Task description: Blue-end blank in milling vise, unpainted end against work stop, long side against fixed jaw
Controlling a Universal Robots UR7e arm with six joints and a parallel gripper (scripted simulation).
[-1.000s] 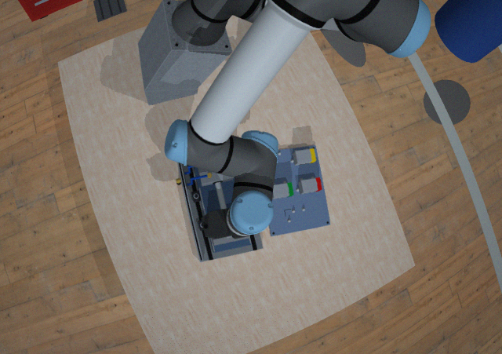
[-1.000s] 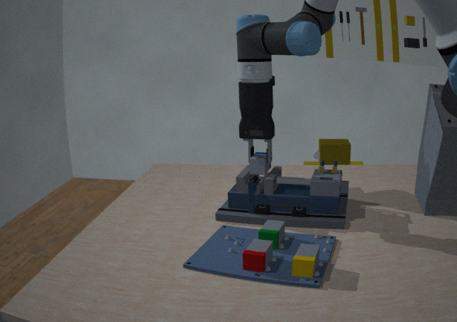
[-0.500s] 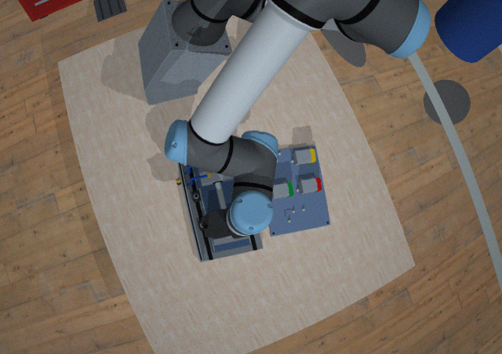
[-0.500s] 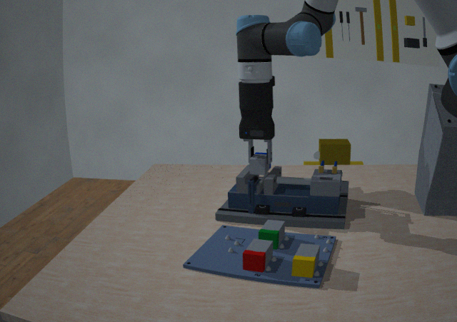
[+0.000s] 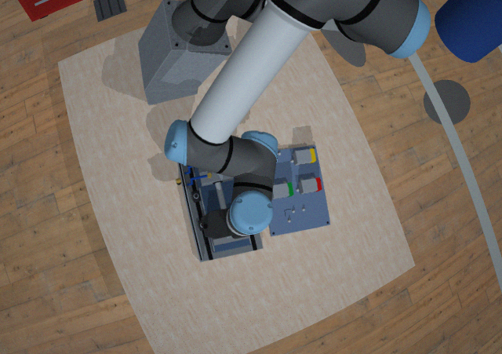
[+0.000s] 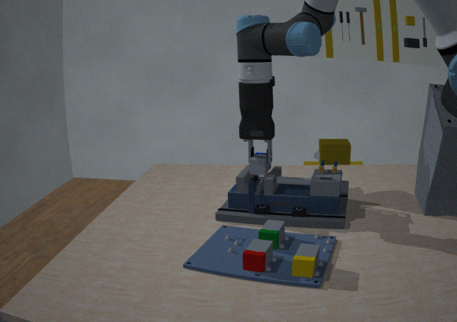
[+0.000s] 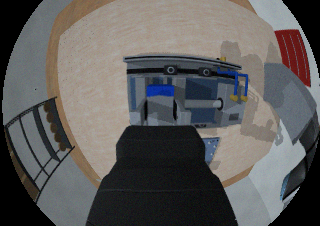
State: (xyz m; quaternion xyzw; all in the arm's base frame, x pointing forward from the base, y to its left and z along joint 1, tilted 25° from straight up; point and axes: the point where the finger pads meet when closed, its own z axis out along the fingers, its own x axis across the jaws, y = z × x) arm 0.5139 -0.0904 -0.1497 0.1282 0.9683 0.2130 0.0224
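The fixed jaw lies 3 cm ahead of my hand and 6 cm below it. From my hand the other things lie so: milling vise (6 cm behind, 2 cm to the left, 9 cm below); blue plate (1 cm behind, 24 cm to the left, 13 cm below); green-ended blank (2 cm behind, 20 cm to the left, 11 cm below).
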